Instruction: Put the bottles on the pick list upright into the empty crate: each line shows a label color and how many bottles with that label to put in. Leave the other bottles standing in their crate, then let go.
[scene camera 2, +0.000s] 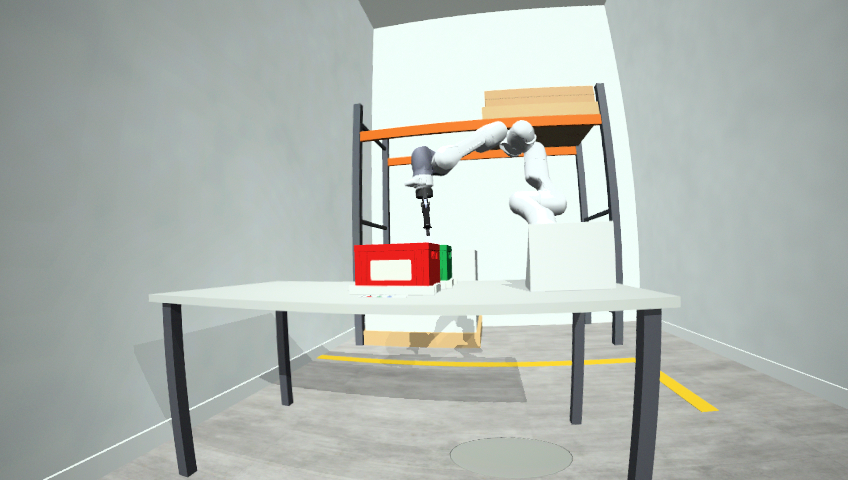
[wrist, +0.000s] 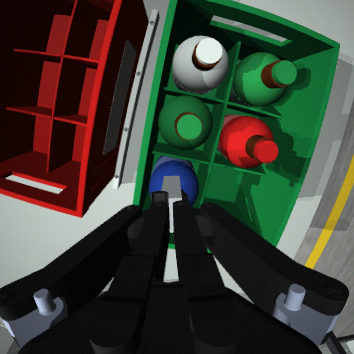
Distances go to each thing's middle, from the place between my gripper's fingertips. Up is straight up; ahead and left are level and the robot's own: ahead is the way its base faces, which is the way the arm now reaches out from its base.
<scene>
I see the blue bottle (wrist: 164, 165) 100 mm below my hand, 30 mm behind it and 10 mm to the right of it. From my hand the other things lie so: white bottle (wrist: 200, 63) (140 mm ahead, 100 mm below, 10 mm to the left); red bottle (wrist: 246, 141) (100 mm below, 90 mm to the right, 70 mm ahead).
</scene>
